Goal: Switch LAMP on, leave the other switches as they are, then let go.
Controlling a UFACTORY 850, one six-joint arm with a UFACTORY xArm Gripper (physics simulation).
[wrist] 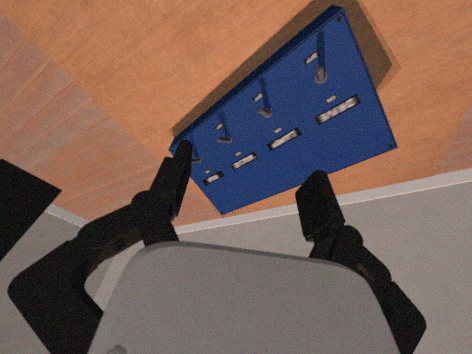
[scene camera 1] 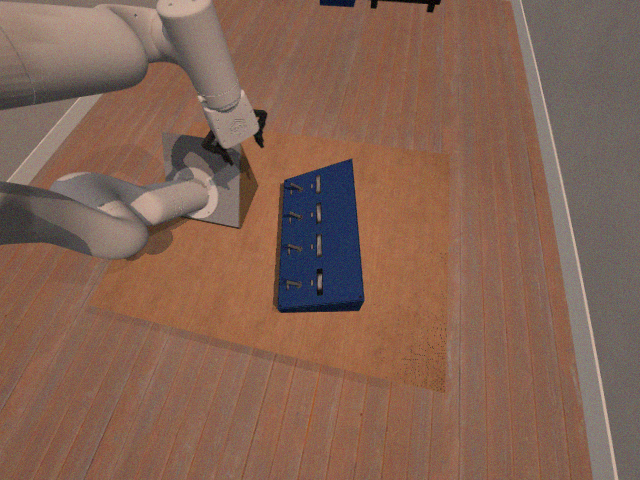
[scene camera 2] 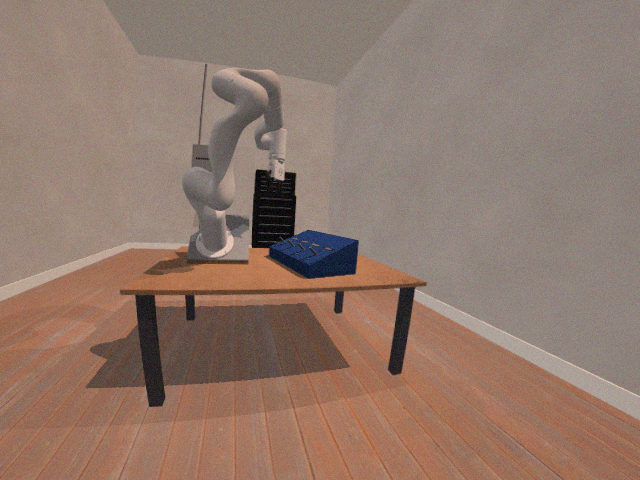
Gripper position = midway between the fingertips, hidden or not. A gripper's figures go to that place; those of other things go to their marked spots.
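A blue switch panel [wrist: 329, 125] is 43 cm from the lens; my gripper [wrist: 250, 169] is 12 cm from the lens.
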